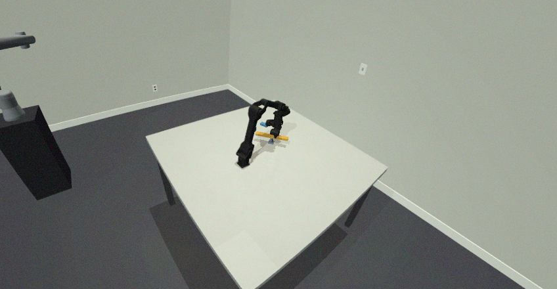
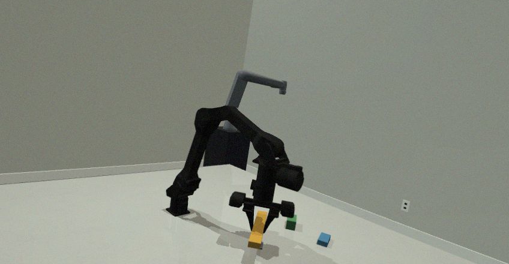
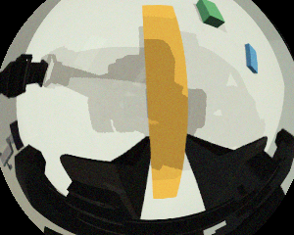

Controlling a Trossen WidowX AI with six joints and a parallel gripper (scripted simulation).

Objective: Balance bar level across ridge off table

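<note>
Right now my gripper tip is 20 mm past the orange bar and 20 mm to the right of it. Also, from my gripper tip: blue cube: 100 mm ahead, 240 mm to the left, 50 mm below; then green cube: 40 mm behind, 240 mm to the left, 40 mm below.
</note>
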